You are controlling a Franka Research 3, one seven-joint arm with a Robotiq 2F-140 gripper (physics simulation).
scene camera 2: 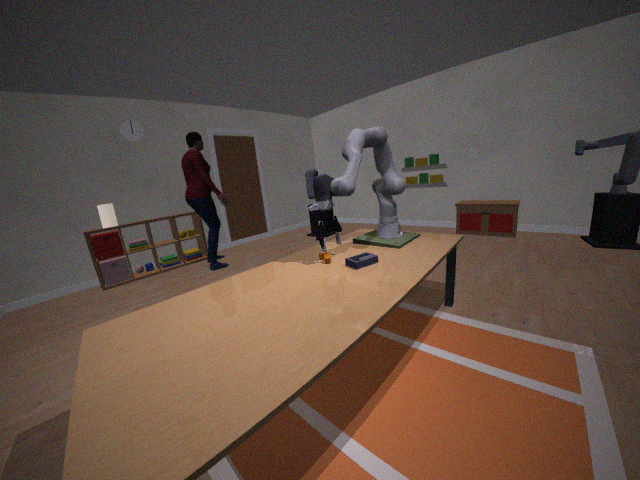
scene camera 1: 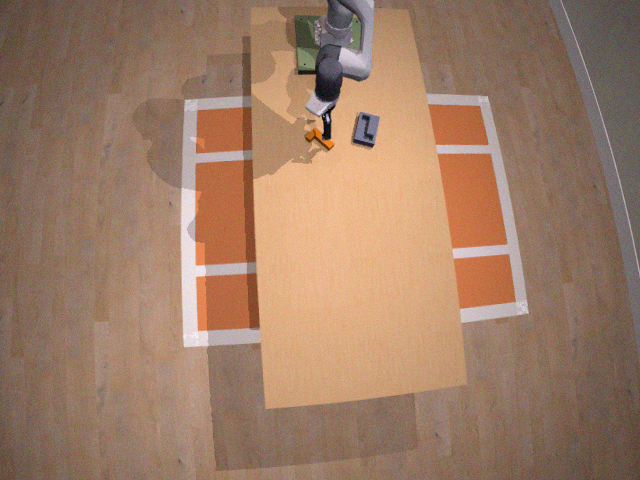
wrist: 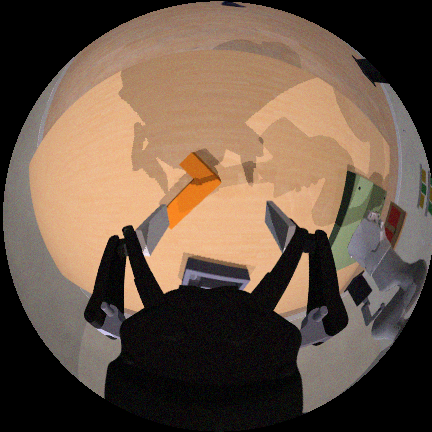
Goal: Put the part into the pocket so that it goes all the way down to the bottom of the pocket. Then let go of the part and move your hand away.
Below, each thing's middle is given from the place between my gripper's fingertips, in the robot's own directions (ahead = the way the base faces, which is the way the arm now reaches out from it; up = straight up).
Labels:
Now: the orange L-shaped part [wrist: 204, 180] 40 mm ahead of my hand, 20 mm to the right of it and 50 mm below it. From my hand the other things lie so: pocket block [wrist: 200, 273]: 30 mm ahead, 190 mm to the left, 40 mm below.

